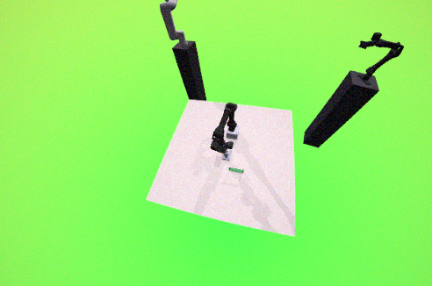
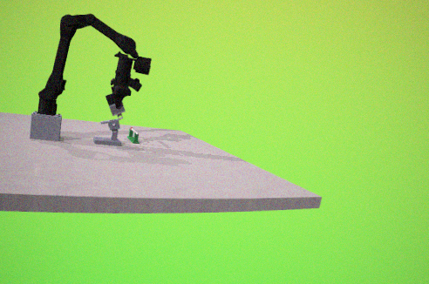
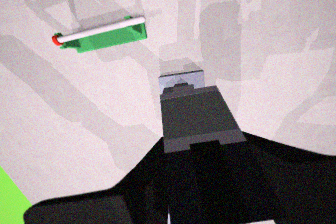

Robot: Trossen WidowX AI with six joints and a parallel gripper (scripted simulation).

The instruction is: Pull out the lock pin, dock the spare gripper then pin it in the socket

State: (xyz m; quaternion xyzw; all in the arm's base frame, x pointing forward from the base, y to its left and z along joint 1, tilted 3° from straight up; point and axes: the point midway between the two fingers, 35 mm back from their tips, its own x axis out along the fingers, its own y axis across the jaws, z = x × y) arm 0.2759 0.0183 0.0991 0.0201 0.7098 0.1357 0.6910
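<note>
Right now my gripper tip is 9 cm short of the green rest, 15 cm to the right of it and 13 cm above it. Round my gripper tip: spare gripper: right at my gripper tip; grey mount: 1 cm behind, 2 cm to the left, 11 cm below.
</note>
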